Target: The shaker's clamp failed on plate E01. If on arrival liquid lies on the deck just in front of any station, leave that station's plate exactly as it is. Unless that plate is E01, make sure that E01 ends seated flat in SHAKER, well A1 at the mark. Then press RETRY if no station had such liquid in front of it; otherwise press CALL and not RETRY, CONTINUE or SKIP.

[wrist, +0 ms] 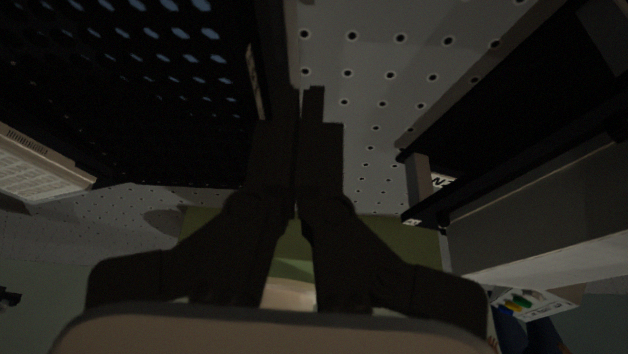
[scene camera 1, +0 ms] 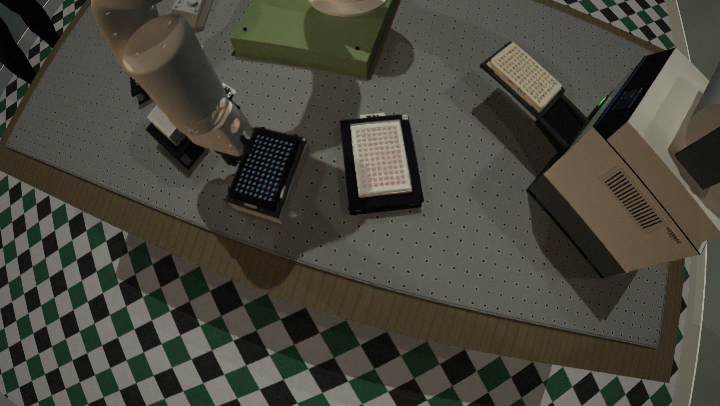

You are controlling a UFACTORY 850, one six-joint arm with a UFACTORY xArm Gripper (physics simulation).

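Note:
A black plate with blue wells (scene camera 1: 267, 166) (wrist: 150, 32) sits on a grey block-like station (scene camera 1: 294, 189); the label strip (wrist: 255, 82) on its side is not readable. My gripper (wrist: 302, 112) is shut and empty, close beside that plate's long side; in the scene view the arm mostly hides it. A plate with pink wells (scene camera 1: 381, 158) lies in a black nest (scene camera 1: 385, 204). A cream plate (scene camera 1: 525, 75) (wrist: 37, 170) lies on the instrument's extended tray (scene camera 1: 562, 121). A white plate (scene camera 1: 166, 123) is partly hidden behind the arm. A faint pale spot (scene camera 1: 294, 214) shows near the block; I cannot tell if it is liquid.
The large instrument (scene camera 1: 640, 196) stands at the right. The arm's green base (scene camera 1: 297, 45) (wrist: 400, 235) is at the back. A black nest (wrist: 500, 125) with an N-marked label (wrist: 442, 180) flanks the fingers on the right. The button panel (scene camera 1: 190, 6) (wrist: 535, 304) stands at the back left.

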